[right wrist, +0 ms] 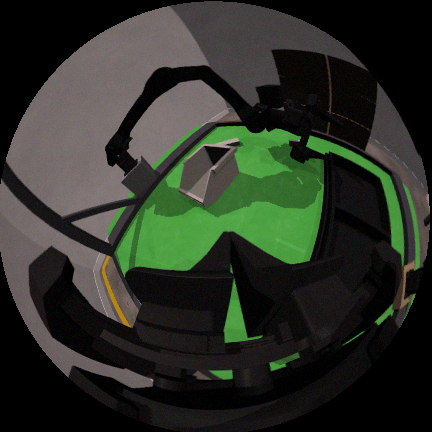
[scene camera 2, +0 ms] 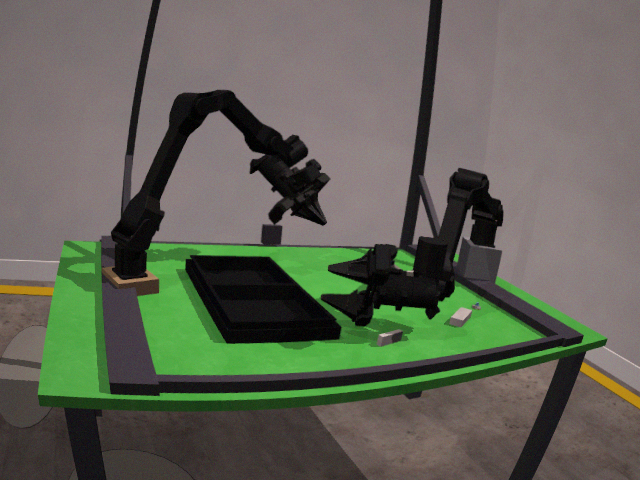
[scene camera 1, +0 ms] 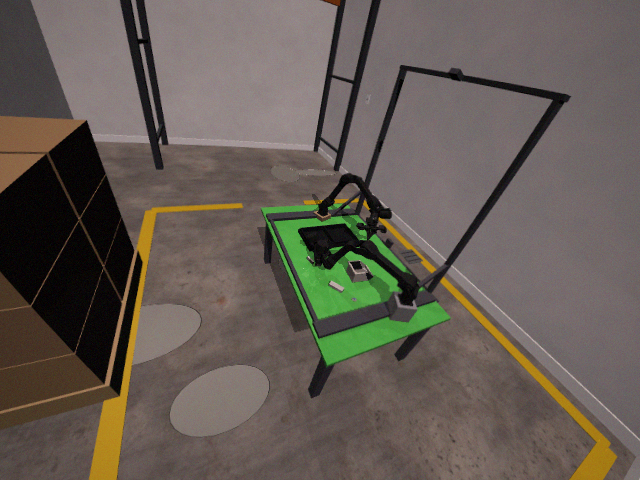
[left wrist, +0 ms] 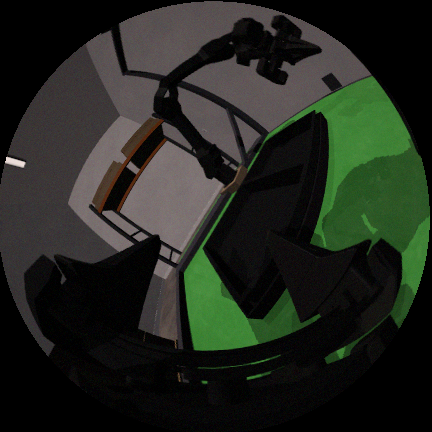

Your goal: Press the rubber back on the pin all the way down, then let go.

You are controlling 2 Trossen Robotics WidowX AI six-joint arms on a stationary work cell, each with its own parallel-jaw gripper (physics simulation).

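Frame: origin at the left arm's base, x ahead, y left, z up, level; metres.
Where they show: left gripper, fingertip midpoint: point(right wrist: 339, 143) point(scene camera 2: 324, 283) point(left wrist: 213, 237); right gripper, fingertip midpoint: point(right wrist: 227, 236) point(scene camera 2: 325, 224) point(scene camera 1: 367, 239); left arm's base, origin of the base link: point(right wrist: 130, 166) point(scene camera 2: 482, 243) point(scene camera 1: 405, 300); right arm's base, origin of the base link: point(scene camera 2: 129, 273) point(scene camera 1: 322, 213) point(left wrist: 230, 178).
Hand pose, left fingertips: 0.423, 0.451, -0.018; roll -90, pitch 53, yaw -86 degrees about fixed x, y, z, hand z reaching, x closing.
Each offset is from my left fingertips to the top centre of the thing, as dx, dy, dz. "*": to the spot under its first point.
A tiny pale thing with a bluish spot {-0.374, -0.224, -0.077} point(scene camera 1: 354, 299) point(scene camera 2: 476, 305) lies on the green table near the left arm's base. It is too small to tell whether it is the pin, the rubber back or both together. It does not show in either wrist view. My left gripper point(scene camera 2: 325, 282) point(left wrist: 213, 237) is open and empty, low over the table beside the black tray's corner, well away from the tiny thing. My right gripper point(scene camera 2: 325, 223) point(right wrist: 227, 236) point(left wrist: 320, 49) is shut and empty, raised high above the table's far side.
A black two-part tray {+0.135, -0.085, -0.052} point(scene camera 2: 281, 334) lies mid-table. A hollow grey-white box {* -0.243, -0.246, -0.037} point(scene camera 1: 358, 275) point(right wrist: 220, 182) stands under the left arm. One white block {-0.309, -0.127, -0.074} point(scene camera 1: 336, 286) point(scene camera 2: 460, 316) lies near the tiny thing, another {-0.133, +0.027, -0.070} point(scene camera 1: 310, 259) point(scene camera 2: 389, 337) near the left gripper. Dark rails point(scene camera 2: 289, 381) edge the table.
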